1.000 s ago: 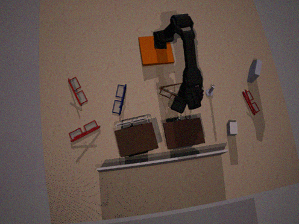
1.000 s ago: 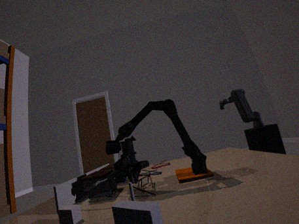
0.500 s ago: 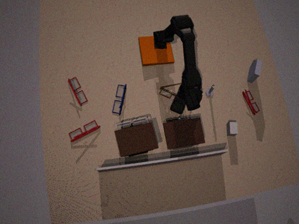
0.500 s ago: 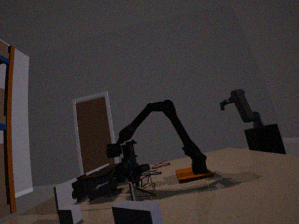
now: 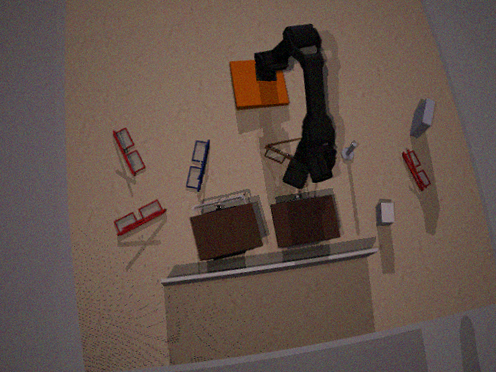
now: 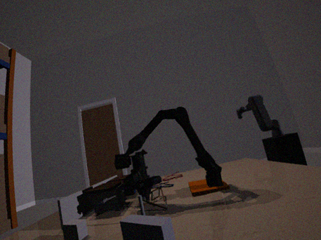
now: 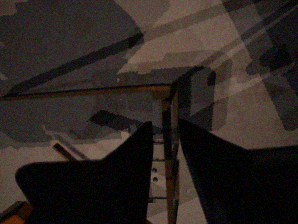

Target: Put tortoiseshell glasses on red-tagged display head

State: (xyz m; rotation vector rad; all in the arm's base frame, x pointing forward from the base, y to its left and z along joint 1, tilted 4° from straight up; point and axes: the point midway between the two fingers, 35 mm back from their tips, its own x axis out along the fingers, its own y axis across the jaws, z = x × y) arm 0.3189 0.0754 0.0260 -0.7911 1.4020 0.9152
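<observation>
Now: gripper tip 40 mm past the post and 160 mm to the right of it. Round my gripper tip: wall (310 mm ahead, 110 mm to the right, 40 mm above).
</observation>
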